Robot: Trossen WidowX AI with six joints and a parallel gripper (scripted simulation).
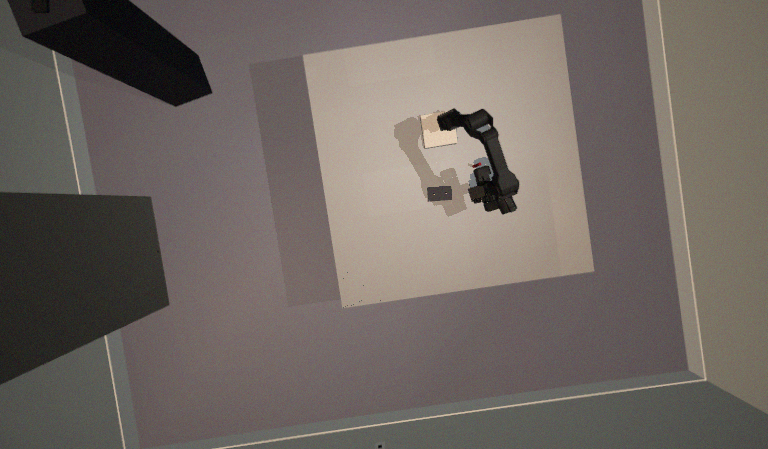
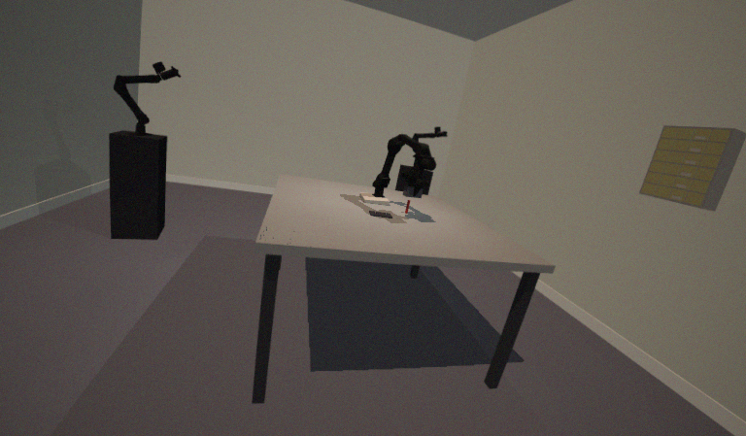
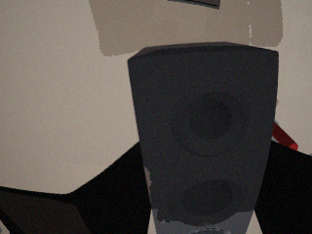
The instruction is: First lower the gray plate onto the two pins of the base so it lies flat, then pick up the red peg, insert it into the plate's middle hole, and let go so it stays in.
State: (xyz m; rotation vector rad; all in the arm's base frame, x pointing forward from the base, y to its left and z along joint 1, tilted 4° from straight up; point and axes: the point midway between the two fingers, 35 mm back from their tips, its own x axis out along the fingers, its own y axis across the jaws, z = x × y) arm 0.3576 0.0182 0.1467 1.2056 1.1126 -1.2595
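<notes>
The base is 15 cm to the right of my gripper tip, 13 cm below it and 4 cm behind it. Also, from my gripper tip: red peg: 11 cm behind, 10 cm below, 6 cm to the left; gray plate: 3 cm above.
</notes>
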